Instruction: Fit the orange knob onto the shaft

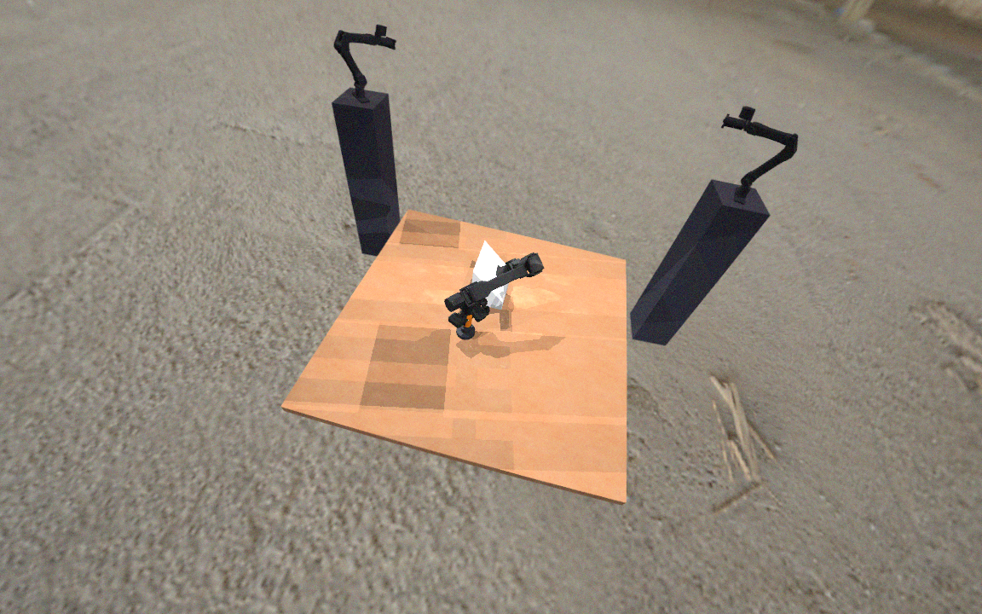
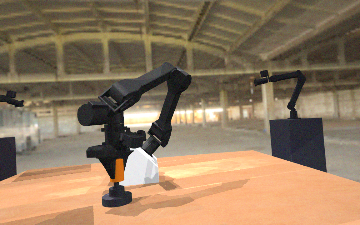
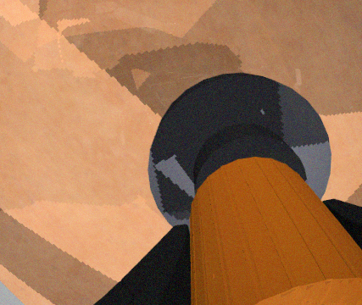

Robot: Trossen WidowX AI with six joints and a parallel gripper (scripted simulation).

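The knob lies 2 cm above my gripper tip. Also, from my gripper tip: pedestal: 4 cm below.
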